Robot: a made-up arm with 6 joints.
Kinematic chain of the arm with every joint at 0, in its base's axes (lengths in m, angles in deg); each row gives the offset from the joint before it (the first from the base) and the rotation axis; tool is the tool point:
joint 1: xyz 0 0 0.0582 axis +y
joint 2: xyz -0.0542 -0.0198 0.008 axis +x
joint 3: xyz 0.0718 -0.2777 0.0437 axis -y
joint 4: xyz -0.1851 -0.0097 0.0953 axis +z
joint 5: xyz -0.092 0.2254 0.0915 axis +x
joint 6: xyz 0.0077 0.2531 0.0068 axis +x
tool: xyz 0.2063 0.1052 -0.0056
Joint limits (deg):
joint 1: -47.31..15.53
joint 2: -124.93..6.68
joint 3: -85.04..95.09
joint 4: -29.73..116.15
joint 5: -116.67..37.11
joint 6: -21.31..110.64
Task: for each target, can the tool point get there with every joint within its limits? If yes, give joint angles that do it. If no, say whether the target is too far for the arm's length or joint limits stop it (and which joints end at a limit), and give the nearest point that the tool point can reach.
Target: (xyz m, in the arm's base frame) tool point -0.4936 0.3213 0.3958
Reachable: yes | joints -31.57 -18.06 -37.85 52.12 16.79 0.60
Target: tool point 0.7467 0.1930 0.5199
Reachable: no: joint limits stop it (at a limit: joint 1, joint 3, joint 5) | nearest point 0.5708 0.1890 0.5563 | short by 0.180 m
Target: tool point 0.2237 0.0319 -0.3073
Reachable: yes | joints -41.70 -12.17 75.46 46.70 -50.49 43.23
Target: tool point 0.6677 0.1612 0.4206
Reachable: no: joint limits stop it (at a limit: joint 1, joint 3, joint 5) | nearest point 0.5498 0.1574 0.4421 | short by 0.120 m
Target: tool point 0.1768 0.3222 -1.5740
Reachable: no: too far | nearest point 0.0808 -0.0507 -0.6877 | short by 0.966 m
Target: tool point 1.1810 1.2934 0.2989
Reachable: no: too far | nearest point 0.4628 0.7642 0.2726 | short by 0.893 m
